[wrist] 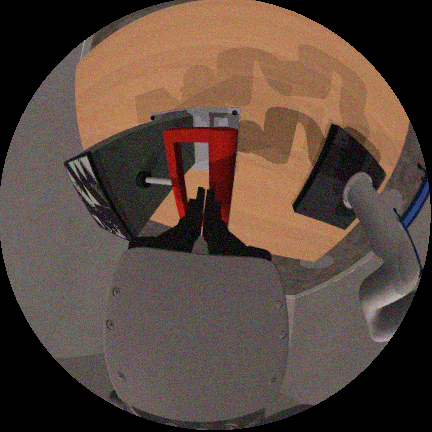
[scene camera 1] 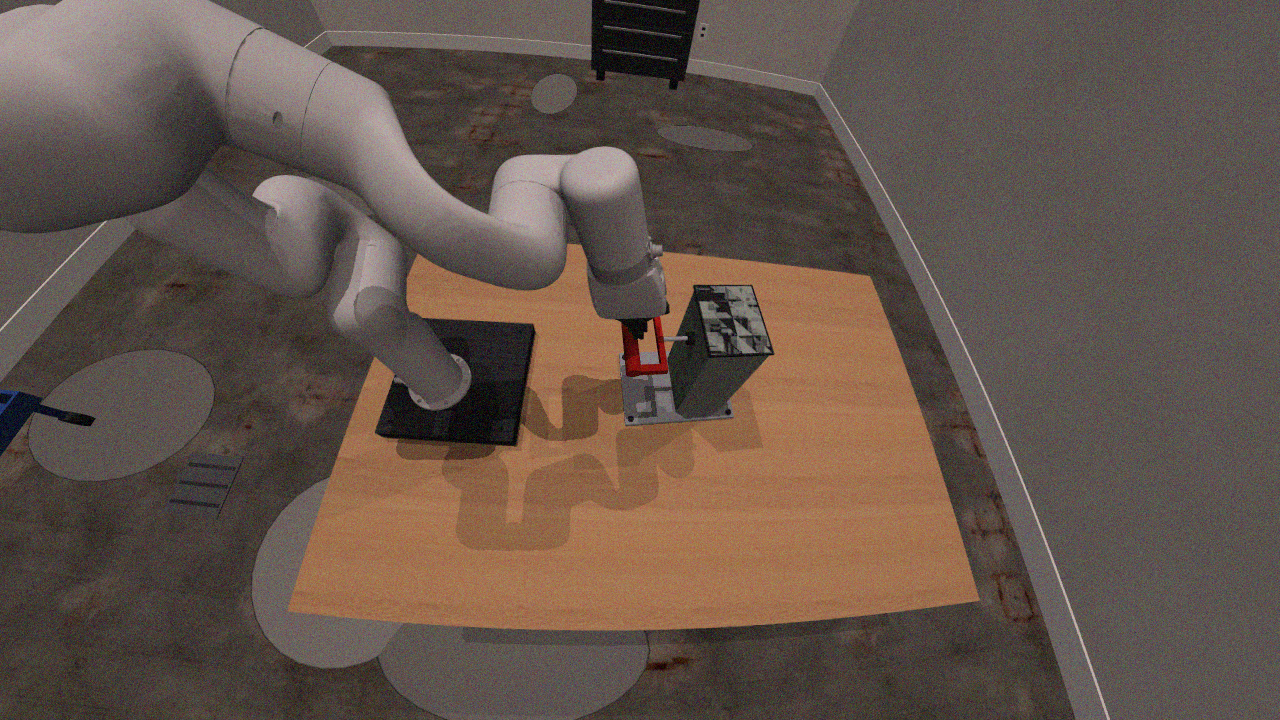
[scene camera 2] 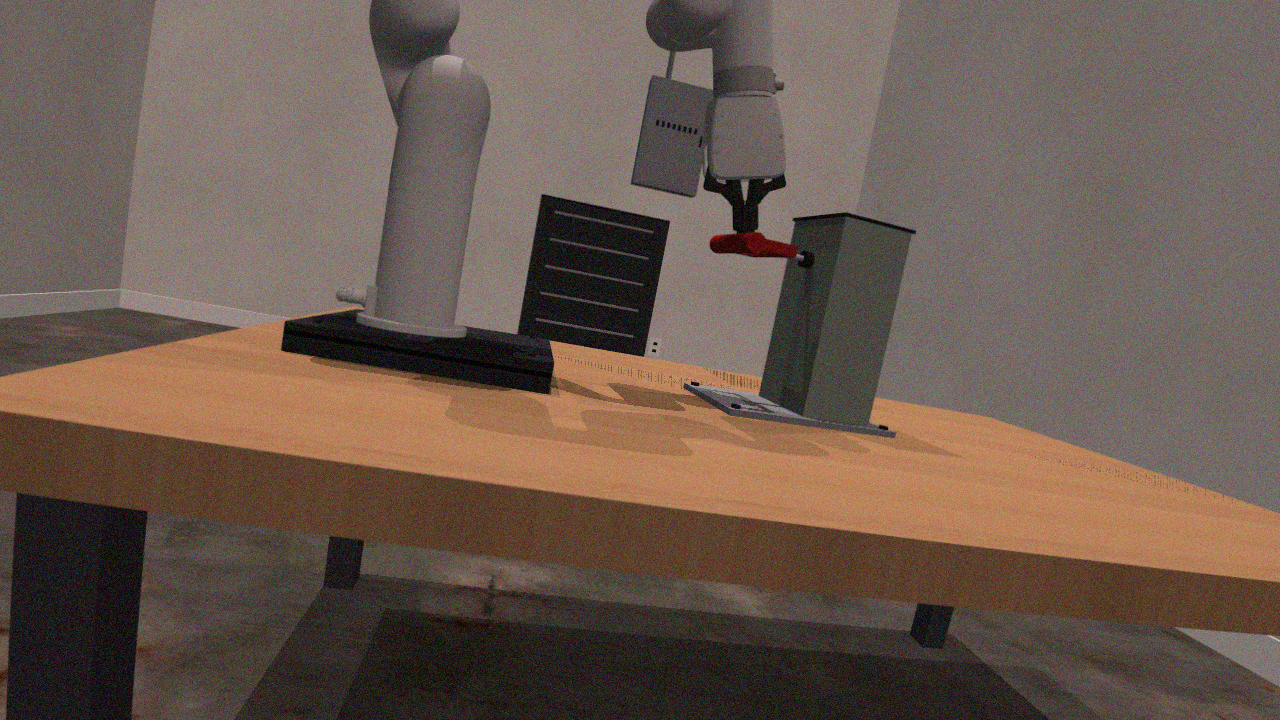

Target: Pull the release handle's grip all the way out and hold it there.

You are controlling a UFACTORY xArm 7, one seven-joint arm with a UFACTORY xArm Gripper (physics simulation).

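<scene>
The release handle's red rectangular grip (scene camera 1: pixel 646 368) (scene camera 2: pixel 751 244) (wrist: pixel 223 150) stands out from the grey-green box (scene camera 1: pixel 718 383) (scene camera 2: pixel 850 313) (wrist: pixel 150 150) on a pale rod (scene camera 1: pixel 677 339) (wrist: pixel 157 181). A length of rod shows between grip and box. My gripper (scene camera 1: pixel 639 334) (scene camera 2: pixel 744 229) (wrist: pixel 204 198) is shut with nothing between its fingers. It points down at the grip; in the wrist view its fingertips show over the grip's opening, beside the outer bar. In the second scene view the fingers meet the grip's top outline. Their depth and any contact with the bar cannot be told.
The box stands on a grey base plate (scene camera 1: pixel 646 411) (wrist: pixel 202 118) on the wooden table (scene camera 1: pixel 805 537) (scene camera 2: pixel 268 420). The arm's black base block (scene camera 1: pixel 501 385) (scene camera 2: pixel 501 365) (wrist: pixel 327 175) is on the side the grip faces. A dark cabinet (scene camera 1: pixel 642 40) (scene camera 2: pixel 595 277) stands beyond the table.
</scene>
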